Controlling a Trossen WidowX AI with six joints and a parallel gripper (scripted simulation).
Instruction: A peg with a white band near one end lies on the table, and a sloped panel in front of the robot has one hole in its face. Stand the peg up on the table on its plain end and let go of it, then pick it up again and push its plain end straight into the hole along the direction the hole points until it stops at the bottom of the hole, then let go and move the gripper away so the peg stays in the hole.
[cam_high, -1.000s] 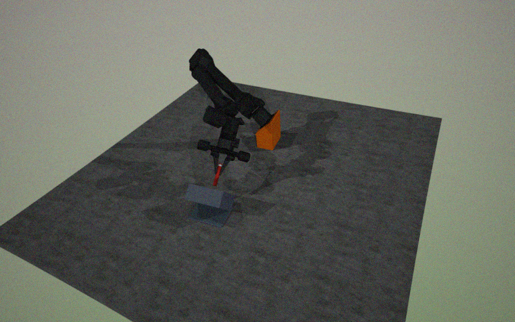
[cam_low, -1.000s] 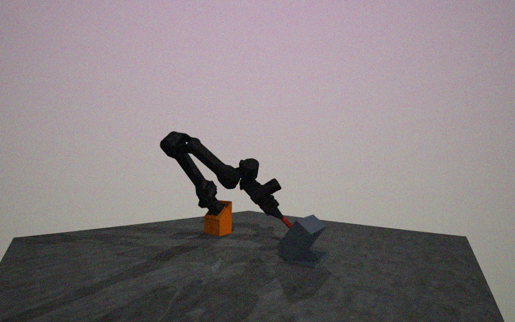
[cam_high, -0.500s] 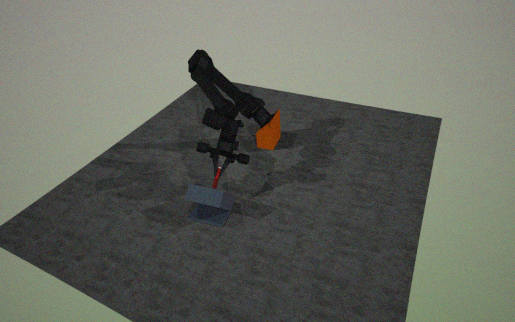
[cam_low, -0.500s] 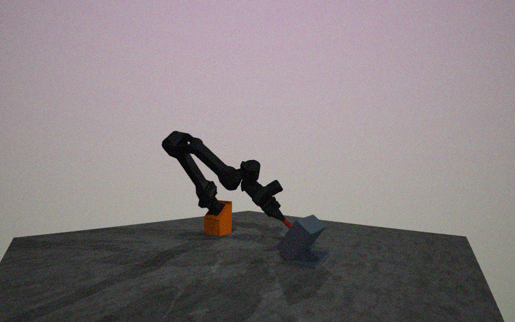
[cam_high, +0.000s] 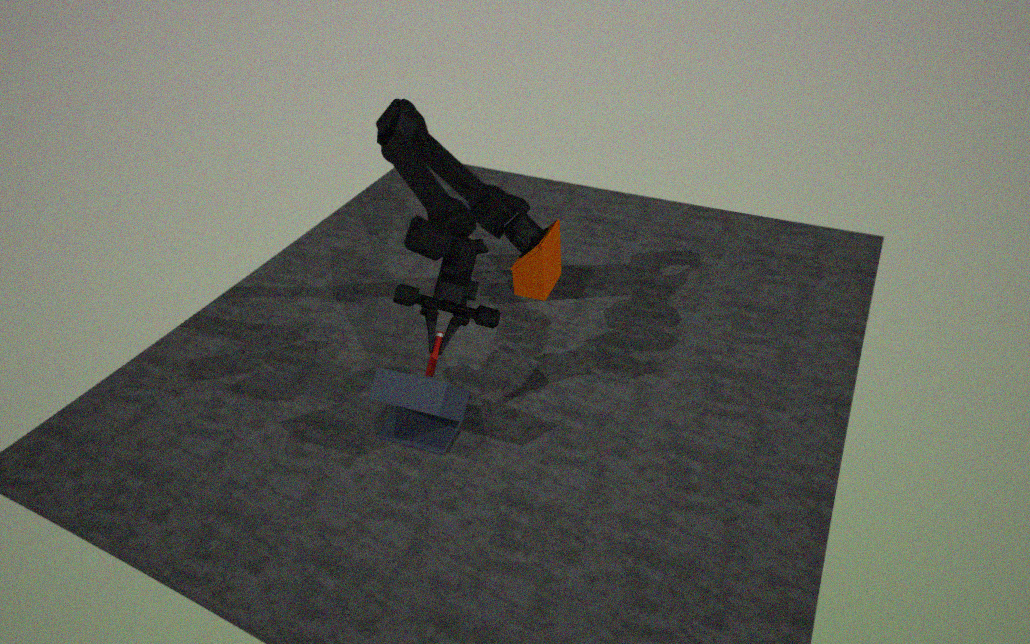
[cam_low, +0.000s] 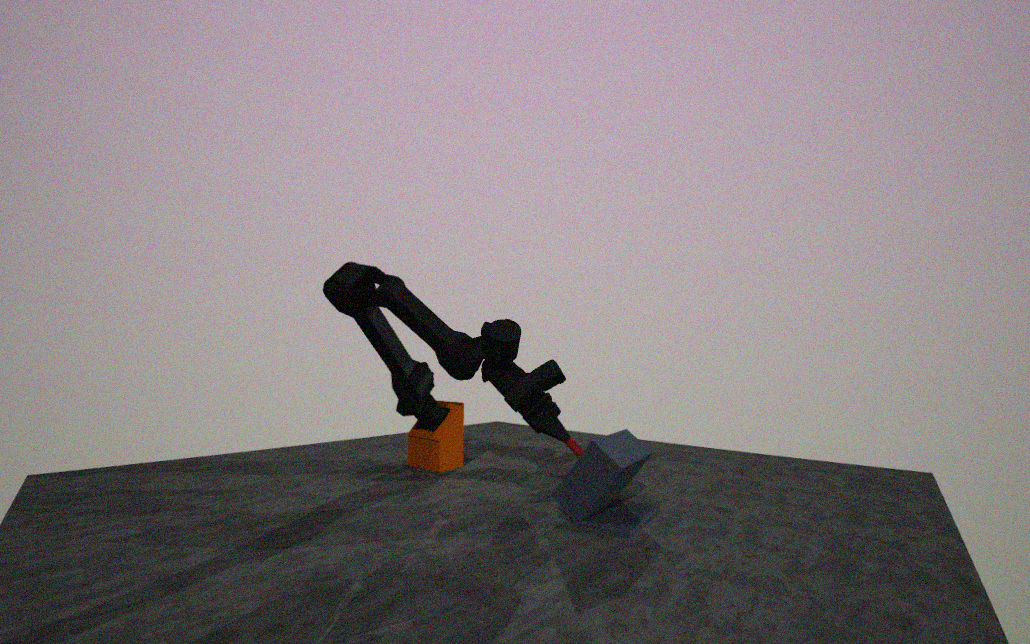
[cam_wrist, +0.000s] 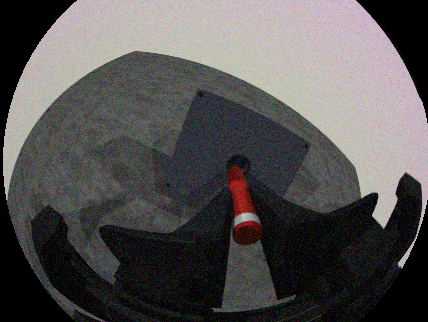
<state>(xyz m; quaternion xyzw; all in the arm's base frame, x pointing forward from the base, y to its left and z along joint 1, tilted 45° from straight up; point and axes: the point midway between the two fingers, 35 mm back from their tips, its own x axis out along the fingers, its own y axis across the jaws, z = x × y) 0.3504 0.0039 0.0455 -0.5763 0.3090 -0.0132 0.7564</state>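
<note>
Now: gripper tip 10 mm past the red peg and 10 mm below it. From my gripper tip the other things lie so: flat foot plate 80 mm ahead, 100 mm below; grey-blue sloped panel 60 mm ahead, 40 mm below.
</note>
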